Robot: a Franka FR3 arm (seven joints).
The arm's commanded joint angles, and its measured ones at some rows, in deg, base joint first. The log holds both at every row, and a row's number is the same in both.
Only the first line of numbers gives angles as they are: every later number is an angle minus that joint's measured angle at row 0.
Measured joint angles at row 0: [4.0, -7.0, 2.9, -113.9, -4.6, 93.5, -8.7]
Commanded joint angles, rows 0 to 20: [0.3, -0.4, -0.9, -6.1, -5.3, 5.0, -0.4]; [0.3, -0.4, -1.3, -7.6, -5.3, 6.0, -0.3]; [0.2, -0.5, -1.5, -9.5, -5.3, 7.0, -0.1]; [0.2, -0.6, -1.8, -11.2, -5.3, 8.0, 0.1]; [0.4, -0.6, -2.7, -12.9, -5.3, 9.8, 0.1]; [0.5, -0.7, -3.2, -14.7, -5.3, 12.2, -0.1]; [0.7, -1.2, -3.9, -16.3, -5.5, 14.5, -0.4]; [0.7, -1.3, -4.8, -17.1, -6.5, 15.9, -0.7]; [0.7, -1.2, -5.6, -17.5, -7.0, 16.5, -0.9]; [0.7, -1.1, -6.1, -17.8, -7.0, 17.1, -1.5]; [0.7, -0.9, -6.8, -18.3, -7.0, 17.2, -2.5]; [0.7, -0.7, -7.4, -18.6, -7.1, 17.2, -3.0]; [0.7, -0.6, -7.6, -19.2, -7.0, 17.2, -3.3]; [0.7, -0.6, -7.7, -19.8, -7.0, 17.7, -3.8]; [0.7, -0.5, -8.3, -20.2, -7.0, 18.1, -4.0]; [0.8, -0.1, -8.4, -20.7, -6.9, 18.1, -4.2]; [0.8, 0.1, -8.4, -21.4, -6.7, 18.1, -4.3]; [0.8, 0.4, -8.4, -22.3, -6.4, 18.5, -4.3]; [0.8, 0.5, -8.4, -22.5, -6.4, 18.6, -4.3]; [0.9, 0.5, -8.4, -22.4, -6.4, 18.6, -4.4]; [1.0, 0.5, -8.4, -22.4, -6.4, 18.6, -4.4]
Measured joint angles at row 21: [0.4, -0.1, -6.9, -18.7, -6.0, 16.4, -3.4]
